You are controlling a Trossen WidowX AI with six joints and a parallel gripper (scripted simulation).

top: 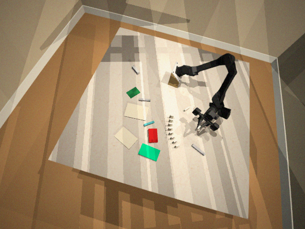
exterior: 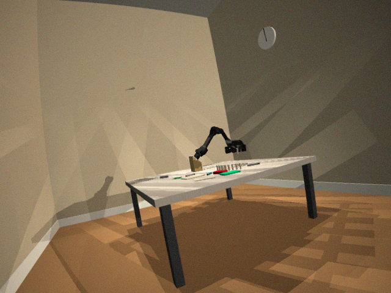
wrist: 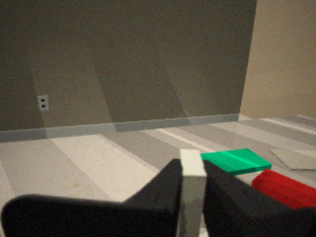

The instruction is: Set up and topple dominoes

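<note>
Right now the grey bar is 9 cm ahead of my gripper tip, 7 cm to the left of it and 15 cm below it. Round my gripper tip: red block (7 cm ahead, 26 cm to the right, 14 cm below); teal bar (1 cm behind, 31 cm to the right, 15 cm below); bright green card (19 cm ahead, 26 cm to the right, 15 cm below).
</note>
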